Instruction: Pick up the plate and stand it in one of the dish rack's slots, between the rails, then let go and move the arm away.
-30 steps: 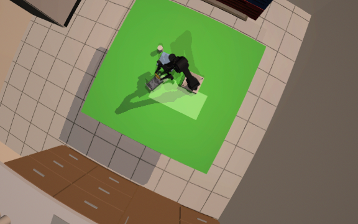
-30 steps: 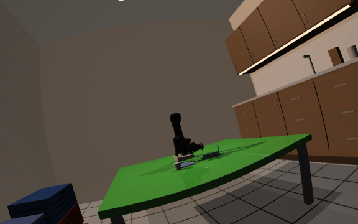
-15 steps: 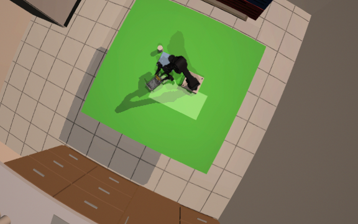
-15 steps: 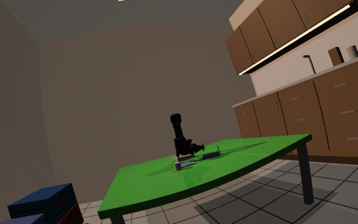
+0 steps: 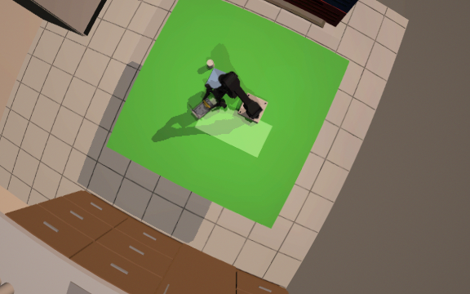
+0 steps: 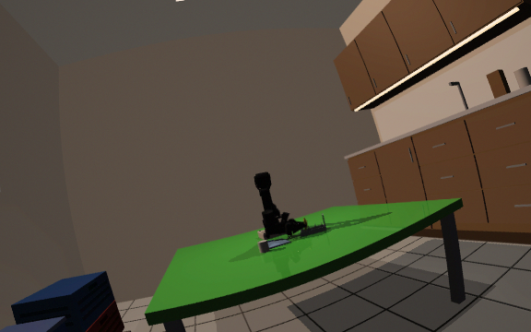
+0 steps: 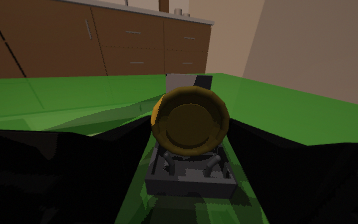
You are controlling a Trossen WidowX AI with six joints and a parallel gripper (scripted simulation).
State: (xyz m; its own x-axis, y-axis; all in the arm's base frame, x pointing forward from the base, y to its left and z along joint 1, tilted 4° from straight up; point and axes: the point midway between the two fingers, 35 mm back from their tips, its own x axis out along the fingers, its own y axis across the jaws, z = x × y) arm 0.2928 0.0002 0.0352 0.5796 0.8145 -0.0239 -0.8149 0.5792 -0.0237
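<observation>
Right now the plate is 1 cm to the right of my gripper tip. From my gripper tip the other things lie so: dish rack: 2 cm ahead, 2 cm to the left, 3 cm below; then blue-grey mat: 4 cm behind, 19 cm to the right, 5 cm below; then pale cylinder: 5 cm ahead, 28 cm to the right, 3 cm below.
</observation>
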